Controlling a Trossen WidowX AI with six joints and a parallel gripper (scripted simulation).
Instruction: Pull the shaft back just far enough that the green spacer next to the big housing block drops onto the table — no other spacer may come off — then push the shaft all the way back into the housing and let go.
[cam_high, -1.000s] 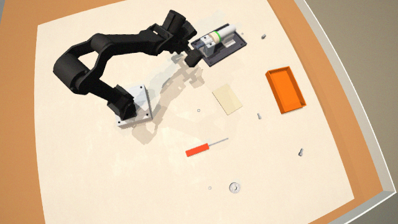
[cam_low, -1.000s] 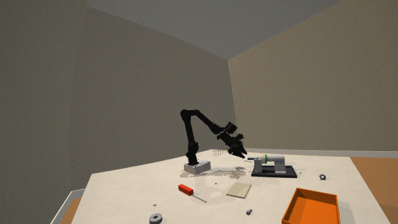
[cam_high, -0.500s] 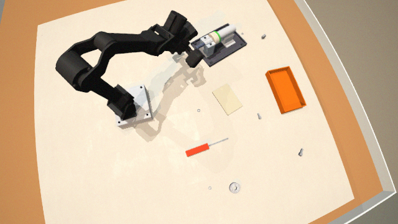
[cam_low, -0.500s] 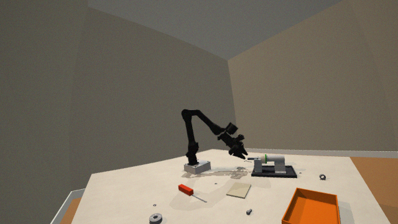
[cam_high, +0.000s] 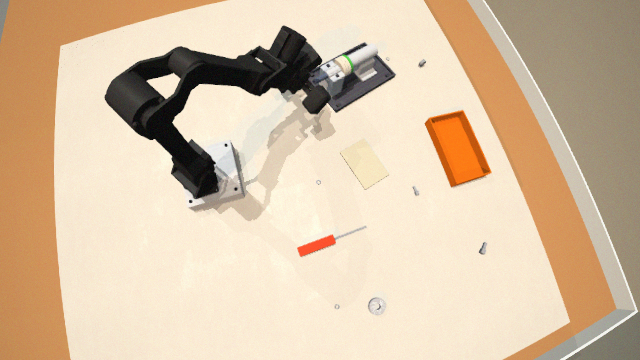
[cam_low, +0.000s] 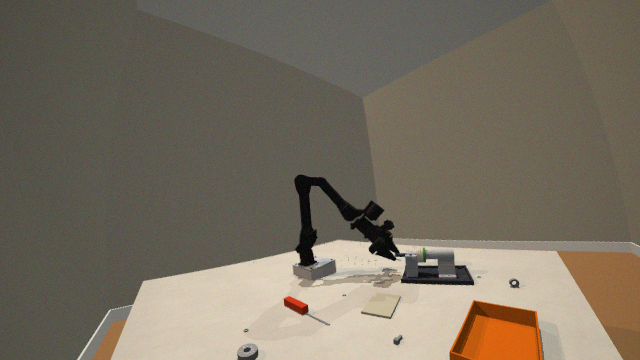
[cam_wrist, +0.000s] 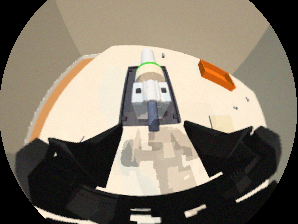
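Now: the cream spacer 7 cm ahead of my gripper tip, 2 cm to the left of it and 1 cm above it. Round my gripper tip: grey-blue shaft (8 cm ahead, 3 cm to the left, 1 cm above); then cream card (23 cm to the right, 7 cm below, 6 cm ahead); then green spacer (9 cm ahead, 3 cm to the left, 1 cm above).
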